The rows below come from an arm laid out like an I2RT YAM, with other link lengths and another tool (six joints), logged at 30 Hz.
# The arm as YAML. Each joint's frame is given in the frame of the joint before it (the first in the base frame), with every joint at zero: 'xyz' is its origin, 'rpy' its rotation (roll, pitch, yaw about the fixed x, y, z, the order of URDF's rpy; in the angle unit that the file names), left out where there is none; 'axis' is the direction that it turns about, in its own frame. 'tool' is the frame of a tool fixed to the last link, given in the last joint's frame.
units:
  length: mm
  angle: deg
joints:
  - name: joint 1
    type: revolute
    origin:
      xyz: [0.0, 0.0, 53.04]
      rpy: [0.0, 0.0, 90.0]
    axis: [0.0, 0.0, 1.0]
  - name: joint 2
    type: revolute
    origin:
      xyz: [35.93, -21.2, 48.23]
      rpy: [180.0, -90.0, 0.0]
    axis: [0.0, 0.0, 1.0]
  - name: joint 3
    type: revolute
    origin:
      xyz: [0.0, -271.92, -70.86]
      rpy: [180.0, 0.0, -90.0]
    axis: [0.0, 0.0, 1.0]
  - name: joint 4
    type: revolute
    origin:
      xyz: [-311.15, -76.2, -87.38]
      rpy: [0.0, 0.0, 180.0]
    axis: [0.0, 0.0, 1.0]
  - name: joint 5
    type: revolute
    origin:
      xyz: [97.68, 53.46, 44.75]
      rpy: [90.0, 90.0, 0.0]
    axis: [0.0, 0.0, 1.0]
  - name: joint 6
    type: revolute
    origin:
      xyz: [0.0, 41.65, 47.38]
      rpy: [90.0, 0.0, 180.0]
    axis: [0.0, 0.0, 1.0]
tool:
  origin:
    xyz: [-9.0, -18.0, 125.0]
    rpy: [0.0, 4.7, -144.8]
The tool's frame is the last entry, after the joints.
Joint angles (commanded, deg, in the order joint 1, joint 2, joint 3, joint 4, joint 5, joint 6), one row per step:
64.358, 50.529, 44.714, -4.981, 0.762, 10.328
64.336, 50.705, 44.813, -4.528, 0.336, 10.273
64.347, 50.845, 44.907, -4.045, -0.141, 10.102
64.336, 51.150, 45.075, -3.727, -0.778, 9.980
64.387, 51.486, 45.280, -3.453, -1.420, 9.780
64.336, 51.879, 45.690, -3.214, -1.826, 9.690
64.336, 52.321, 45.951, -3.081, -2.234, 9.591
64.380, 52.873, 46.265, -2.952, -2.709, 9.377
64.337, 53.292, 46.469, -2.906, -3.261, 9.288
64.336, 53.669, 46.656, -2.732, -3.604, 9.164
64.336, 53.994, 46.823, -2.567, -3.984, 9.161
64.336, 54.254, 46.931, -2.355, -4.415, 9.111
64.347, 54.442, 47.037, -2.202, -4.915, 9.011
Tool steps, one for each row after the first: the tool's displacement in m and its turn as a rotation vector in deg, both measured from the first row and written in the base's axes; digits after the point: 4 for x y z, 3 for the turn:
-0.0006, 0.0012, 0.0018, 0.349, -0.141, 0.407
-0.0017, 0.0025, 0.0040, 0.706, -0.405, 0.918
-0.0028, 0.0044, 0.0050, 0.867, -0.491, 1.555
-0.0044, 0.0065, 0.0059, 0.962, -0.630, 2.274
-0.0045, 0.0082, 0.0084, 1.185, -0.763, 2.638
-0.0048, 0.0103, 0.0084, 1.135, -0.766, 3.057
-0.0055, 0.0129, 0.0082, 0.989, -0.832, 3.606
-0.0060, 0.0149, 0.0074, 0.849, -0.748, 4.123
-0.0063, 0.0166, 0.0074, 0.814, -0.798, 4.481
-0.0068, 0.0182, 0.0075, 0.852, -0.744, 4.856
-0.0075, 0.0197, 0.0076, 0.922, -0.751, 5.289
-0.0086, 0.0209, 0.0080, 0.988, -0.797, 5.809

